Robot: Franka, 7 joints.
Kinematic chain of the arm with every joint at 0, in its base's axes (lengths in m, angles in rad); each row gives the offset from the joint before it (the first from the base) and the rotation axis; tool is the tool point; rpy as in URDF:
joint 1: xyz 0 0 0.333 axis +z
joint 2: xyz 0 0 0 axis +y
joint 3: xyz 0 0 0.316 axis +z
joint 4: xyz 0.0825 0 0 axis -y
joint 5: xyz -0.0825 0 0.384 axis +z
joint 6: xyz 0 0 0 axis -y
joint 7: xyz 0.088 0 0 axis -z
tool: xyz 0 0 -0.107 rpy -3.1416 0 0
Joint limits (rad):
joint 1: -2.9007..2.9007
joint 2: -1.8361..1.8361
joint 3: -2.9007..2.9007
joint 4: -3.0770..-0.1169
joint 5: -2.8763..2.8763
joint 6: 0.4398..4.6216
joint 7: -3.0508..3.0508
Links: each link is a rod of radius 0.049 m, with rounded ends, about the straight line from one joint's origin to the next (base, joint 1, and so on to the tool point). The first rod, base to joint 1, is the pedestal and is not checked.
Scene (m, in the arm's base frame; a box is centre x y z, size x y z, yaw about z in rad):
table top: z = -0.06
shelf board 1: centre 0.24 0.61 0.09 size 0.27 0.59 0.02 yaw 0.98
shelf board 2: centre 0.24 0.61 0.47 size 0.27 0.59 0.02 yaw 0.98
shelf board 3: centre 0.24 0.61 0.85 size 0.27 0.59 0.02 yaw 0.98
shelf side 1: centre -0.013 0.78 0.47 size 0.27 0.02 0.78 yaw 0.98
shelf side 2: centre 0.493 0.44 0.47 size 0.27 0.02 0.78 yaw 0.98
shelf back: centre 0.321 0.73 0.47 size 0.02 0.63 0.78 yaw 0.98
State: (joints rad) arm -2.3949 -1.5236 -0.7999 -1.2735 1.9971 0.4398 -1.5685
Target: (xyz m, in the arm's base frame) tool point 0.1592 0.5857 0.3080
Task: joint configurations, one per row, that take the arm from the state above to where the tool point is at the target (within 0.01 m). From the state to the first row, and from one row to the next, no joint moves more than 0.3 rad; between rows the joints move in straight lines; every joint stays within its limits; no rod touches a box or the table.
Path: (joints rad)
1: -2.4438 -1.5852 -0.7757 -1.5003 1.8836 0.4398 -1.5685
2: -2.4927 -1.6468 -0.7515 -1.7272 1.7701 0.4398 -1.5685
3: -2.5416 -1.7084 -0.7273 -1.9540 1.6567 0.4398 -1.5685
4: -2.6291 -1.7403 -1.0113 -2.0495 1.6191 0.4398 -1.5685
5: -2.7166 -1.7722 -1.2953 -2.1450 1.5816 0.4398 -1.5685
6: -2.8041 -1.8042 -1.5793 -2.2405 1.5441 0.4398 -1.5685
7: -2.8916 -1.8361 -1.8633 -2.3360 1.5066 0.4398 -1.5685
8: -2.7908 -1.8361 -1.7879 -2.0833 1.6300 0.4398 -1.5685
9: -2.6899 -1.8361 -1.7126 -1.8305 1.7535 0.4398 -1.5685
10: -2.5891 -1.8361 -1.6373 -1.5778 1.8769 0.4398 -1.5685

